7 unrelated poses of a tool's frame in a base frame.
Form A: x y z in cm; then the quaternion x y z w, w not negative.
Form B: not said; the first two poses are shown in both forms.
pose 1, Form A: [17.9 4.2 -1.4 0.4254 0.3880 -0.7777 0.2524]
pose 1, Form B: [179 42 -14 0.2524 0.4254 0.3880 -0.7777]
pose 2, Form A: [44.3 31.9 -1.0 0.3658 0.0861 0.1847 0.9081]
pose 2, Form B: [443 319 -10 0.9081 0.3658 0.0861 0.1847]
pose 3, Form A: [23.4 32.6 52.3 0.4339 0.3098 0.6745 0.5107]
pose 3, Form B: [234 326 523 0.5107 0.4339 0.3098 0.6745]
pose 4, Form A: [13.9 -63.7 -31.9 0.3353 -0.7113 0.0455 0.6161]
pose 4, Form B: [139 -637 -319 0.6161 0.3353 -0.7113 0.0455]
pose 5, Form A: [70.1 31.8 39.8 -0.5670 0.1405 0.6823 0.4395]
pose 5, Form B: [701 318 398 0.4395 -0.5670 0.1405 0.6823]
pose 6, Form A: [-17.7 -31.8 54.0 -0.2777 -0.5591 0.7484 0.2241]
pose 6, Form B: [-177 -318 540 0.2241 -0.2777 -0.5591 0.7484]
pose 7, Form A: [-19.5 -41.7 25.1 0.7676 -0.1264 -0.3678 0.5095]
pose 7, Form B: [-195 -417 251 0.5095 0.7676 -0.1264 -0.3678]
